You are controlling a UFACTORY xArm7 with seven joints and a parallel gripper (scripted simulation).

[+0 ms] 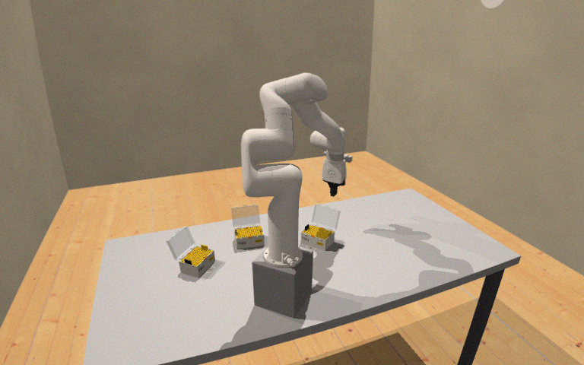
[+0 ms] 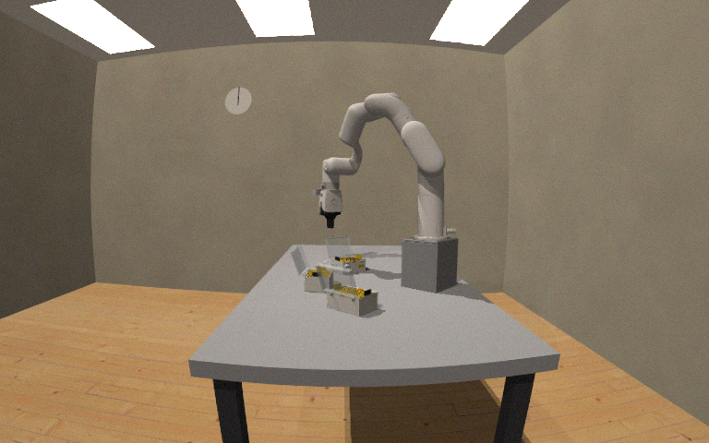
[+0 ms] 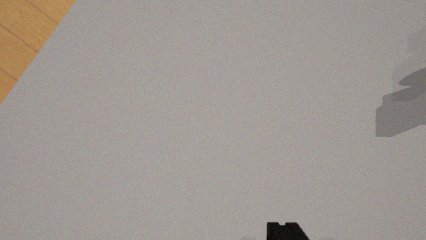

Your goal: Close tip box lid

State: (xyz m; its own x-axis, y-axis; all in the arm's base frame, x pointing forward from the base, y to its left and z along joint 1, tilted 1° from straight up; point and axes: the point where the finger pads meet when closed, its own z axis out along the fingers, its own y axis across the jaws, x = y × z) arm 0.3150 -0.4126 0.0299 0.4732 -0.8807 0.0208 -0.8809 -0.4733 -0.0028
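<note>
Now: hand 30 mm past the clear lid, 60 mm to the right of it and 90 mm above it. Also, from my hand: tip box (60 mm behind, 110 mm to the left, 130 mm below); TB1 label (90 mm behind, 170 mm to the left, 190 mm below).
</note>
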